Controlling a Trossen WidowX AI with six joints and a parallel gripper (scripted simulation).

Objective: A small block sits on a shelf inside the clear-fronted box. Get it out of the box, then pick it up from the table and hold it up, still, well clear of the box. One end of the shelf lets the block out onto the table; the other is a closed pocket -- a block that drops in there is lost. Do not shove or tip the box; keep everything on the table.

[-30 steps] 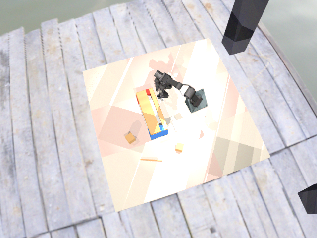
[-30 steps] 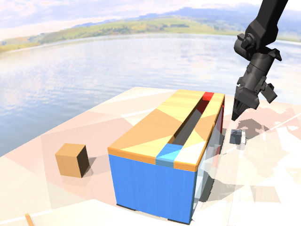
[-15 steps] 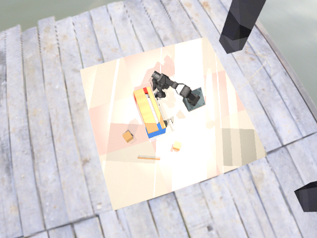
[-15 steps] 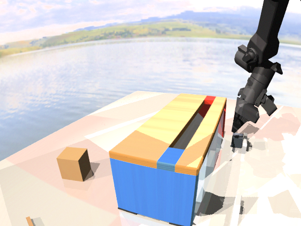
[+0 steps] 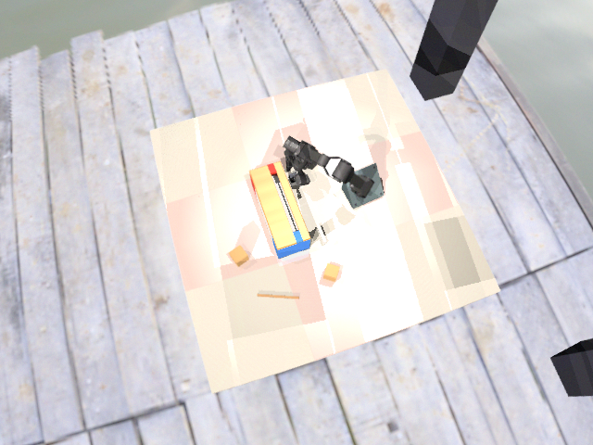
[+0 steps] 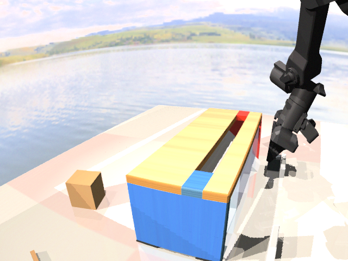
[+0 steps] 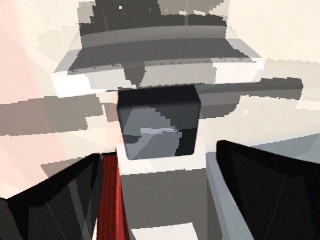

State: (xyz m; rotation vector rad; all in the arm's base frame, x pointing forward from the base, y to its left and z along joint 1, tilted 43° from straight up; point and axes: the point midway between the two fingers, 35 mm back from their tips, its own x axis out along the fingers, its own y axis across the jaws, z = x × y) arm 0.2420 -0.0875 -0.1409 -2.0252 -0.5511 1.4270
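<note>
The dark grey block is 20 mm behind my gripper tip and 10 mm below it. Round my gripper tip: box (60 mm ahead, 150 mm to the left, 30 mm above); then thin wooden stick (230 mm ahead, 500 mm to the left, 30 mm below).
</note>
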